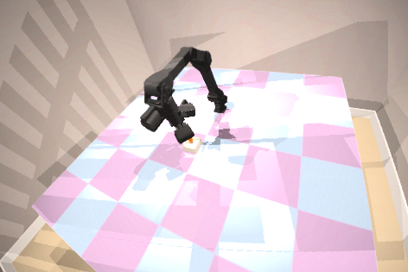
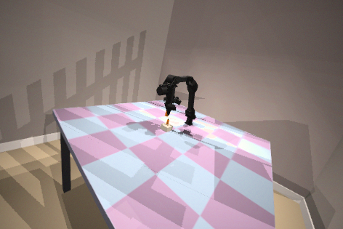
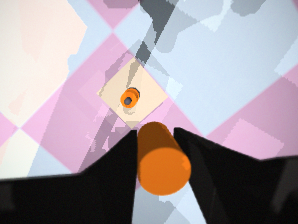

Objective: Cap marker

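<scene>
My gripper tip is 3 cm past the holder block, 1 cm to the left of it and 12 cm above it. From my gripper tip the other things lie so: orange cap: 1 cm ahead, 1 cm above.
</scene>
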